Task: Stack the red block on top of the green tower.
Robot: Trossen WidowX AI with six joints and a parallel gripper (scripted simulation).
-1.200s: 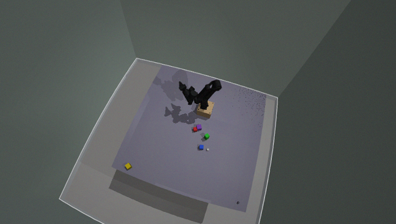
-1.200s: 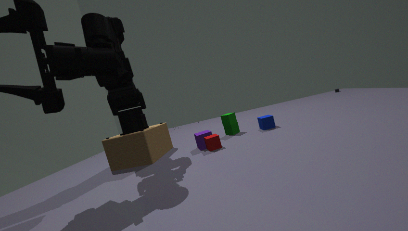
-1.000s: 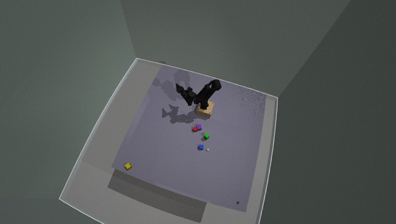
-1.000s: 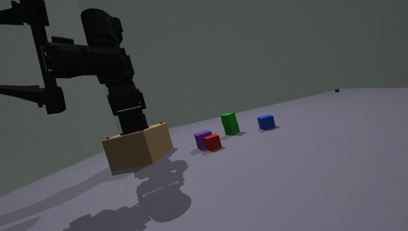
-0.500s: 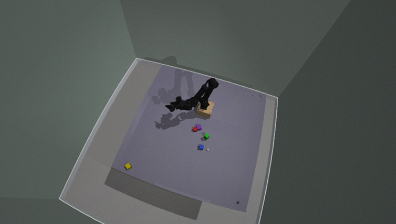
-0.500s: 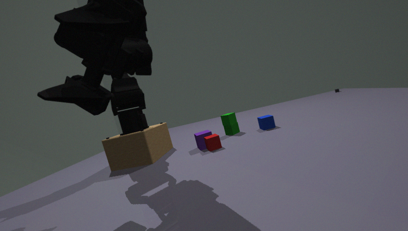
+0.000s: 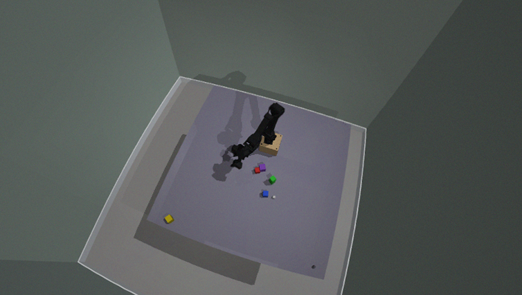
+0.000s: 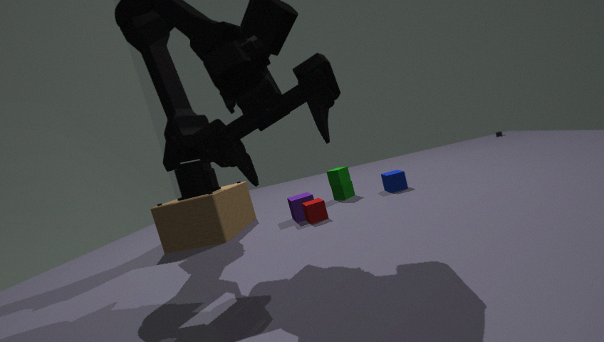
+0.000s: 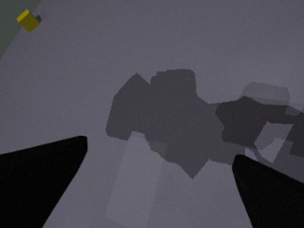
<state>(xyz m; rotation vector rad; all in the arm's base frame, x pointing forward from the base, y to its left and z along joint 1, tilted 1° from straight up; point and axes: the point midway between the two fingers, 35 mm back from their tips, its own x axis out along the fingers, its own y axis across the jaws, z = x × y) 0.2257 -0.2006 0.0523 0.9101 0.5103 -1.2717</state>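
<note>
My gripper tip is 1 cm past the red block, 18 cm to the right of it and 10 cm above it. Also, from my gripper tip: tiny white piece (16 cm ahead, 33 cm to the left, 11 cm below); blue block (15 cm ahead, 27 cm to the left, 10 cm below); purple block (4 cm behind, 21 cm to the left, 10 cm below).
</note>
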